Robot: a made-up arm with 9 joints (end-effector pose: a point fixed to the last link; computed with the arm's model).
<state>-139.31 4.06 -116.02 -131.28 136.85 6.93 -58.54 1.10 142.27</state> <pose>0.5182 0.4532 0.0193 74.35 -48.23 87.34</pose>
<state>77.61 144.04 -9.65 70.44 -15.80 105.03 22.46 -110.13 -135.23</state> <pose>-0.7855 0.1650 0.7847 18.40 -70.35 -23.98</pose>
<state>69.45 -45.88 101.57 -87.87 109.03 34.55 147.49 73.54 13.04</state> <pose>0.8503 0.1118 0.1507 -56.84 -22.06 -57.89</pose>
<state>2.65 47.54 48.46 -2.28 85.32 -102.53 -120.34 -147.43 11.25</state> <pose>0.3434 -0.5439 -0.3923 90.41 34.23 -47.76</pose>
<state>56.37 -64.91 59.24 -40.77 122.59 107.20 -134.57 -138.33 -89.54</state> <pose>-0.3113 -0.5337 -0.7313 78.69 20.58 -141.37</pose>
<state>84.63 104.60 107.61 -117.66 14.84 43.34 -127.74 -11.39 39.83</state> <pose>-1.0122 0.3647 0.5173 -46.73 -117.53 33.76</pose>
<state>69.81 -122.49 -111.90 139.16 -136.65 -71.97 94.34 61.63 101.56</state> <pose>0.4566 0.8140 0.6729 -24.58 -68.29 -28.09</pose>
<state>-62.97 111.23 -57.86 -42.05 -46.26 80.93 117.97 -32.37 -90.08</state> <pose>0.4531 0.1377 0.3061 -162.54 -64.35 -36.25</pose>
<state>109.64 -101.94 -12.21 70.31 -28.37 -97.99 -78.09 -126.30 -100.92</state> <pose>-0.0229 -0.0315 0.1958 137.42 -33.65 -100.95</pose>
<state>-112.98 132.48 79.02 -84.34 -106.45 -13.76 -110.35 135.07 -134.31</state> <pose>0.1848 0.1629 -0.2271 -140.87 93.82 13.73</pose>
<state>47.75 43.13 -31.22 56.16 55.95 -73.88 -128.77 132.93 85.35</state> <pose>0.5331 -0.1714 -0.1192 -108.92 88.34 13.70</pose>
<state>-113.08 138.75 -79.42 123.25 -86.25 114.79 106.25 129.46 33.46</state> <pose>-0.6009 -0.3791 0.0780 -96.61 143.42 -38.63</pose>
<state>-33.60 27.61 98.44 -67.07 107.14 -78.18 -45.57 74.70 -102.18</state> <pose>0.4586 0.1248 0.2561 113.16 9.23 -6.49</pose>
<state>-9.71 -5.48 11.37 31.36 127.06 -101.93 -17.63 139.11 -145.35</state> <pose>0.5001 -0.0100 -0.1270 -81.63 9.45 -5.12</pose>
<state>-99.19 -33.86 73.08 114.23 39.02 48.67 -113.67 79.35 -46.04</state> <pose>-0.2842 0.4755 0.0502 -27.76 -44.38 36.03</pose>
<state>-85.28 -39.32 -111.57 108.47 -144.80 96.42 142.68 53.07 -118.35</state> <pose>0.2927 0.1299 0.4626 58.59 89.19 -143.84</pose>
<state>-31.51 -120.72 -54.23 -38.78 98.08 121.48 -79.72 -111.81 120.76</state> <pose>0.5281 -0.0467 0.4450 -56.34 69.20 56.42</pose>
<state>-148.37 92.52 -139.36 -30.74 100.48 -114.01 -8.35 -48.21 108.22</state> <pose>0.3320 -0.1440 0.7331 -98.92 24.51 -58.42</pose>
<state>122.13 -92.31 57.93 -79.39 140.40 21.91 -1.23 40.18 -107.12</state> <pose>0.4131 0.1671 -0.0385 -48.84 130.60 -102.53</pose>
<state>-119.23 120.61 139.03 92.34 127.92 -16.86 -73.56 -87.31 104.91</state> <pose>-0.3849 -0.0021 0.4545 31.16 -87.78 -66.04</pose>
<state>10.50 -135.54 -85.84 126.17 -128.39 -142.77 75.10 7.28 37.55</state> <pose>0.0844 0.3736 0.2669 -15.41 -88.66 -55.43</pose>
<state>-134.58 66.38 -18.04 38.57 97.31 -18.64 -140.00 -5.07 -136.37</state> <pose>0.2988 -0.3040 -0.0370 63.15 51.45 -25.49</pose>
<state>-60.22 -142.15 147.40 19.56 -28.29 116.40 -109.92 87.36 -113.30</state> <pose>0.5556 0.5444 0.3500 -154.12 7.60 35.74</pose>
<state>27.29 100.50 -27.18 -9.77 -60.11 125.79 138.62 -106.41 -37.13</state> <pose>-0.2871 -0.4868 -0.0255 -103.46 111.80 64.16</pose>
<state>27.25 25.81 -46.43 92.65 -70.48 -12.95 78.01 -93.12 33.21</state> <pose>0.3314 0.3280 1.6243 -63.99 -52.23 31.47</pose>
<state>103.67 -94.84 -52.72 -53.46 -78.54 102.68 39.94 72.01 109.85</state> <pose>-0.4981 -0.6260 0.0464 53.82 -28.59 -87.53</pose>
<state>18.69 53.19 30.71 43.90 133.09 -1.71 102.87 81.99 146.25</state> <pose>0.5270 0.3905 -0.6670 17.97 73.45 22.94</pose>
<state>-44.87 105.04 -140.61 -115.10 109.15 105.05 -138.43 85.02 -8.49</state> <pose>-0.3166 0.0688 0.1173 -84.25 40.83 -45.85</pose>
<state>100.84 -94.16 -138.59 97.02 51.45 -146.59 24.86 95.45 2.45</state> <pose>0.1404 0.4354 -0.7523 86.73 110.83 88.15</pose>
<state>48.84 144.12 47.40 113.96 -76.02 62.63 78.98 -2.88 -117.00</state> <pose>-0.1652 0.3960 -0.4729 -48.68 165.81 -16.94</pose>
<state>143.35 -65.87 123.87 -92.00 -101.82 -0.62 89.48 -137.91 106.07</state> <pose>0.3670 0.4407 0.3910 -61.05 83.15 42.89</pose>
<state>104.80 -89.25 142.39 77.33 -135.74 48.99 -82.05 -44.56 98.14</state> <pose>0.9034 0.4062 -0.3103 93.73 -12.92 95.95</pose>
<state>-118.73 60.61 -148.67 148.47 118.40 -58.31 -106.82 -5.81 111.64</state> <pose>-0.3497 0.4532 -0.3122 -57.31 150.80 26.82</pose>
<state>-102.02 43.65 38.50 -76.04 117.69 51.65 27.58 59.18 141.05</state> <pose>0.1820 1.2671 0.1782 -117.54 -33.13 49.88</pose>
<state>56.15 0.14 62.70 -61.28 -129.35 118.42 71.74 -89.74 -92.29</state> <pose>0.3694 -0.6086 -0.2607 130.41 7.92 -14.38</pose>
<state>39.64 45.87 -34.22 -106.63 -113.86 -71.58 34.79 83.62 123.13</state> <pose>-0.3696 0.4537 -0.1211 -21.48 -25.59 78.84</pose>
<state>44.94 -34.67 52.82 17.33 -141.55 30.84 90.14 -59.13 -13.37</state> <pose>-1.0160 0.1739 -0.3818 40.79 161.78 -36.94</pose>
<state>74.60 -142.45 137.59 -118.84 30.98 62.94 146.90 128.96 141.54</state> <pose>-0.0470 0.8448 0.2777 -44.86 -61.45 51.32</pose>
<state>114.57 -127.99 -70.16 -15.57 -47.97 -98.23 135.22 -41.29 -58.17</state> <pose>-0.6520 0.8779 0.0441 -30.72 -43.15 10.42</pose>
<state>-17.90 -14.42 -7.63 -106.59 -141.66 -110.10 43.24 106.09 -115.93</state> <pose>-0.8148 -0.1840 0.8561 -34.16 -19.52 -154.42</pose>
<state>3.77 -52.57 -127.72 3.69 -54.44 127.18 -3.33 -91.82 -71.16</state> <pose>0.0890 -0.4540 -0.9507 85.00 123.21 -78.44</pose>
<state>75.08 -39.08 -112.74 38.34 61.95 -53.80 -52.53 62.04 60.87</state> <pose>-0.0713 -0.3476 -0.0998 -27.00 3.54 -125.86</pose>
